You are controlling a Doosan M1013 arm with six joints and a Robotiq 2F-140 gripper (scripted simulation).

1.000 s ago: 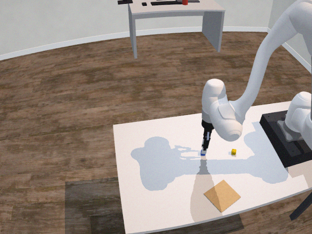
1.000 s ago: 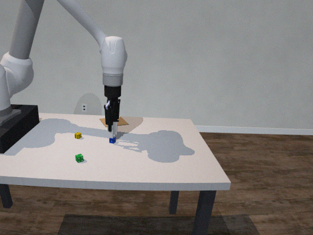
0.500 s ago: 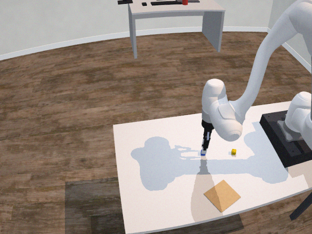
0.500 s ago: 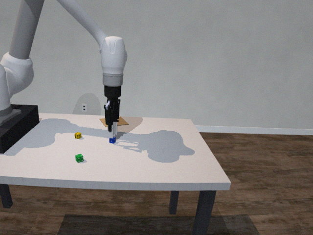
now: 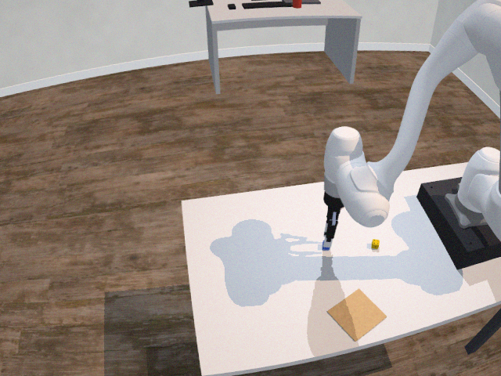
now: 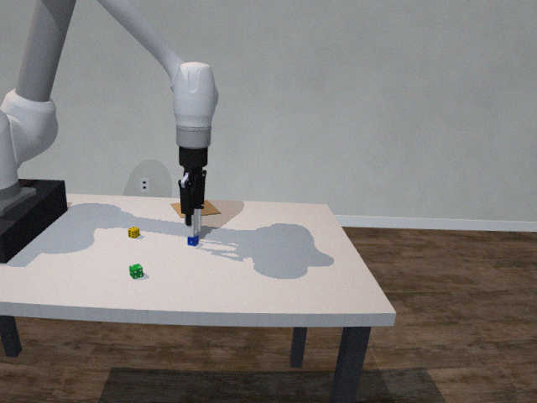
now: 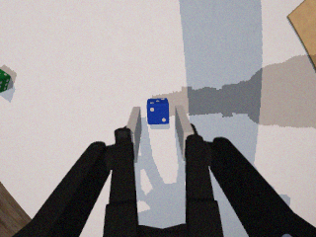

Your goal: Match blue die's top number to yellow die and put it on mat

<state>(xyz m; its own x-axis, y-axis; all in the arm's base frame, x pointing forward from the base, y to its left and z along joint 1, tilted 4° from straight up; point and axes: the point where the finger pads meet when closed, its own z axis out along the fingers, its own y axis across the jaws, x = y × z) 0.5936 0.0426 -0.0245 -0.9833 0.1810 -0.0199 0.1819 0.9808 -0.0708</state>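
My hand is 50 mm above the blue die. The rest, counted from my hand: yellow die: 180 mm behind, 10 mm to the left, 50 mm below; then tan mat: 60 mm behind, 280 mm to the left, 60 mm below; then green die: 90 mm behind, 200 mm to the right, 50 mm below.
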